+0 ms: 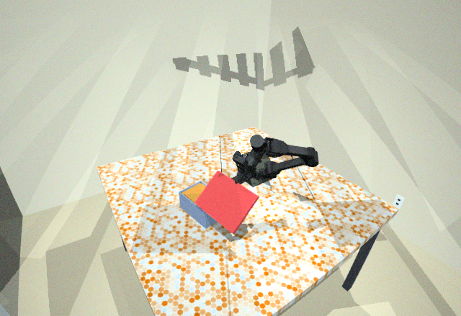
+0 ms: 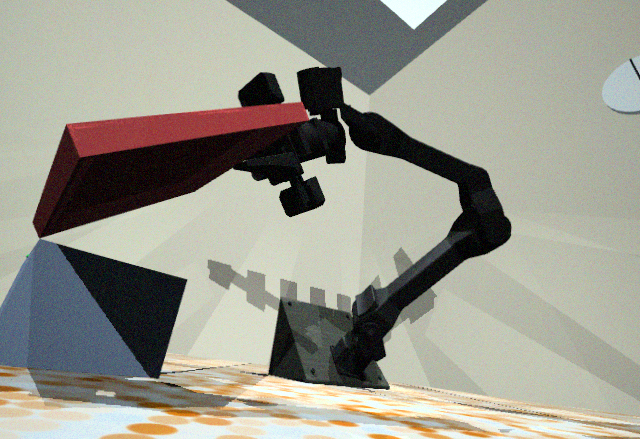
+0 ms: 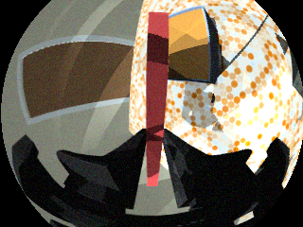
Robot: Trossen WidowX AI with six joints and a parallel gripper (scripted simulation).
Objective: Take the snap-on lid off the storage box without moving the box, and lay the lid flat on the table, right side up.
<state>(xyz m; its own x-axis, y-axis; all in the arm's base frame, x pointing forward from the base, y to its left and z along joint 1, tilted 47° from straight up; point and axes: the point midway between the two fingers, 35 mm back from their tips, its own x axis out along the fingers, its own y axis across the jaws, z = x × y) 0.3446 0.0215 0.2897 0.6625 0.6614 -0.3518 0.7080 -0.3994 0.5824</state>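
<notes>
The lid is 6 cm ahead of my gripper tip, 5 cm below it and 1 cm to the left of it. Also, from my gripper tip: blue-grey storage box: 18 cm below, 15 cm to the right, 9 cm ahead.
</notes>
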